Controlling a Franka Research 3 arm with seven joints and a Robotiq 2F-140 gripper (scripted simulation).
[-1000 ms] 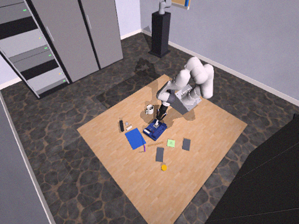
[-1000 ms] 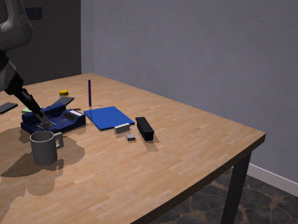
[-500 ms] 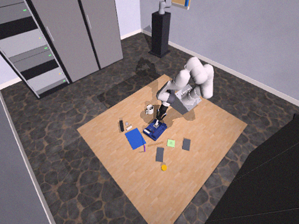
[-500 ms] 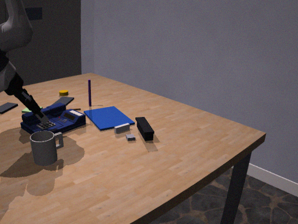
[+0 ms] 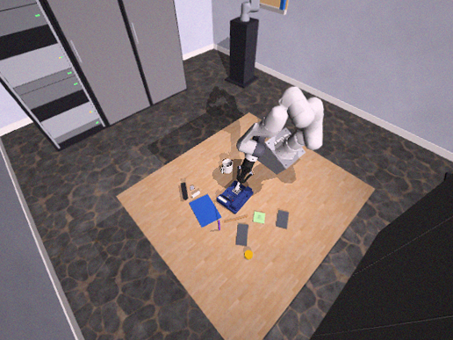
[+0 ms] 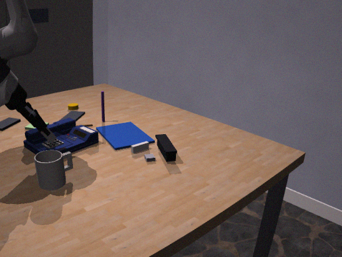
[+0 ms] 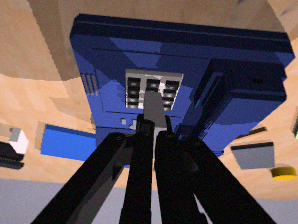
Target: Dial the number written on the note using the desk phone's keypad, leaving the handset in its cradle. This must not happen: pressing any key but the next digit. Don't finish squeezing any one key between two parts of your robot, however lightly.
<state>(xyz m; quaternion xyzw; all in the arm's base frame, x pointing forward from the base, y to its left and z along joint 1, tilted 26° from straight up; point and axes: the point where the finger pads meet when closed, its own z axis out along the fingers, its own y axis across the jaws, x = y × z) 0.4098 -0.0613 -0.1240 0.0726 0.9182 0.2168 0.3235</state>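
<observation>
Now: hand 7 cm to the right of the handset, 5 cm short of it and 2 cm above it. Also, from my hand: blue folder: 28 cm ahead, 8 cm to the right, 6 cm below; then grey mug: 19 cm to the right, 10 cm behind, 3 cm below; then wooden pencil: 19 cm ahead, 13 cm to the left, 6 cm below.
</observation>
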